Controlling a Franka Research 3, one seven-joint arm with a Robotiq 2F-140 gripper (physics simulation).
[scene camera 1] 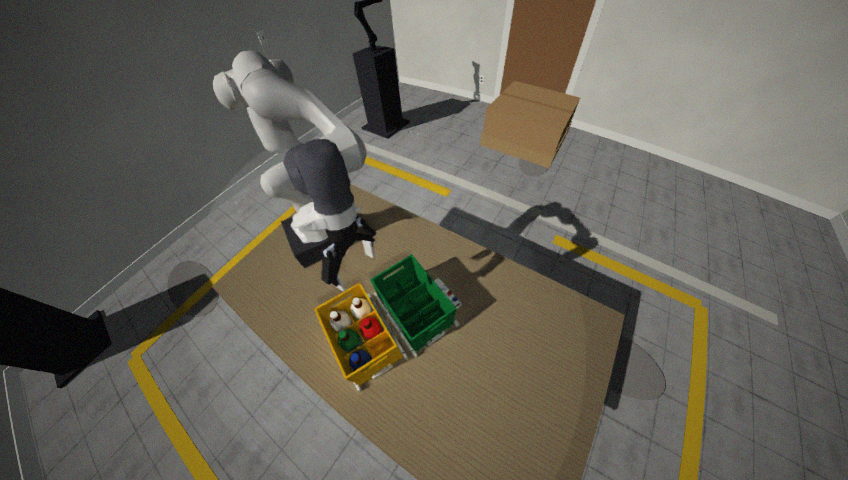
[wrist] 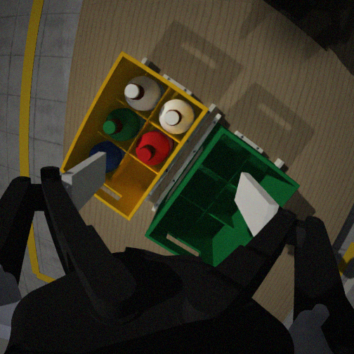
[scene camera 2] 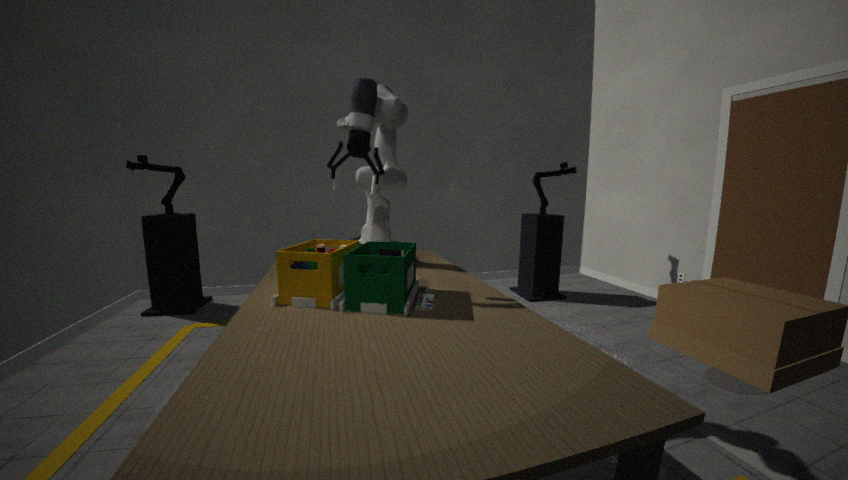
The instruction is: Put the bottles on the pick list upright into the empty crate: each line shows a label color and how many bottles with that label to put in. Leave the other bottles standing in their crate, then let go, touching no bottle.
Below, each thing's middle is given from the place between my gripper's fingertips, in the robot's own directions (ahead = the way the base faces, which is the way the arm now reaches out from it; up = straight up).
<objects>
Now: hand 1 cm short of the green bottle [wrist: 122, 123], 16 cm to the left of it and 28 cm above it.
</objects>
